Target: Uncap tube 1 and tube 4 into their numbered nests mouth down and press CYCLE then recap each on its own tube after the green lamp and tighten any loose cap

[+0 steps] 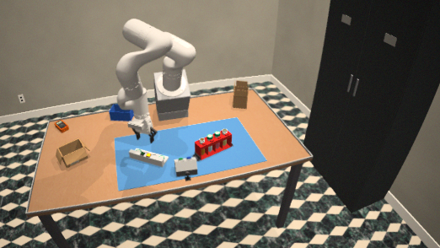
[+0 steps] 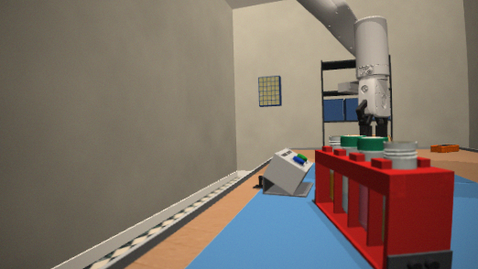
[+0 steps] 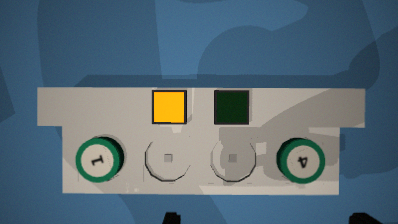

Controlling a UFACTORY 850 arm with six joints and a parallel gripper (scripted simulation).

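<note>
Now: the green cap 8 cm ahead of my hand, 8 cm to the left of it and 9 cm below it. The rest, counted from my hand: green ready key 17 cm ahead, 19 cm to the left, 4 cm below; key housing 18 cm ahead, 21 cm to the left, 5 cm below; tube cap 5 cm to the right, 9 cm below.
</note>
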